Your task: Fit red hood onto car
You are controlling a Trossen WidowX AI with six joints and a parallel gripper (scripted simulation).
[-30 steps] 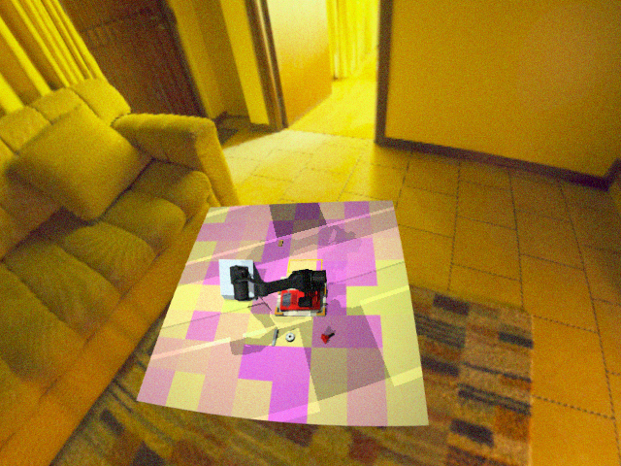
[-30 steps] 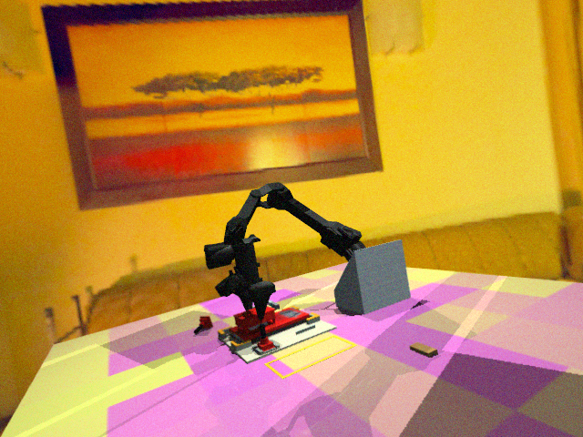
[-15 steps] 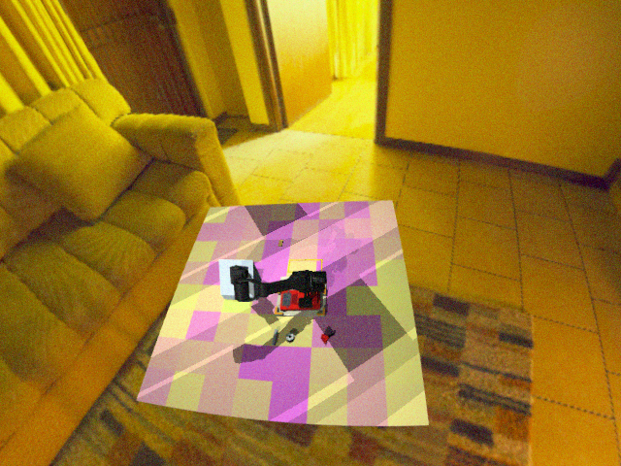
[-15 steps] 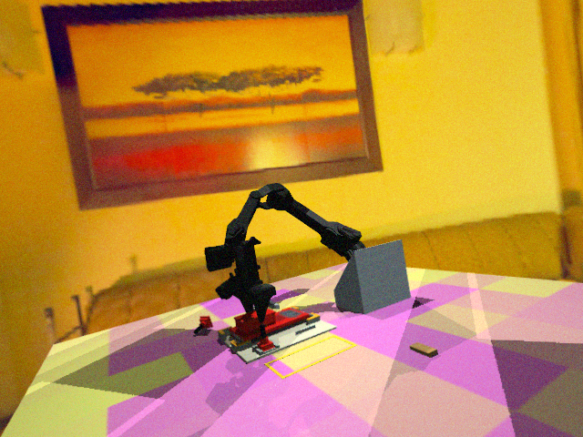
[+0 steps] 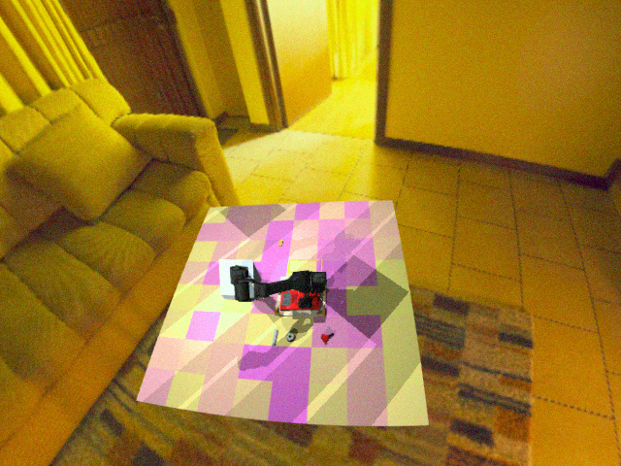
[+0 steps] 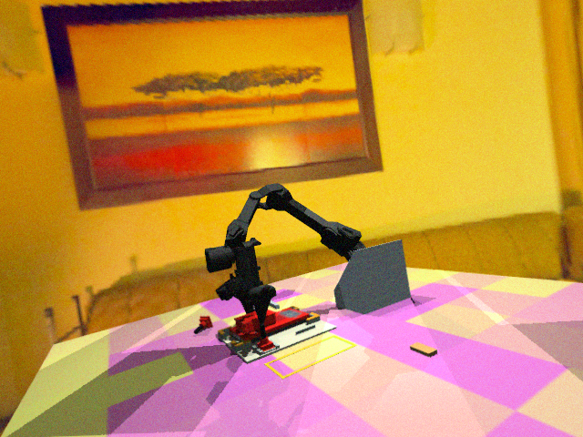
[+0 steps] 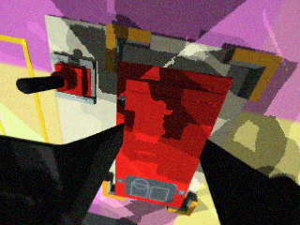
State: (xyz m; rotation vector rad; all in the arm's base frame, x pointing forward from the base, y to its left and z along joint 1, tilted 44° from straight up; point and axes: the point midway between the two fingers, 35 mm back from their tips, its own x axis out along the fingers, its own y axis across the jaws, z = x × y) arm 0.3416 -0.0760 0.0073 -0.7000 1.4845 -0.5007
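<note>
My gripper tip is 10 mm below the red hood. Round my gripper tip: jig 30 mm below, 30 mm behind, 10 mm to the left; orange block 360 mm to the left, 220 mm behind, 30 mm below; grey rod 210 mm to the right, 130 mm behind, 30 mm below.
</note>
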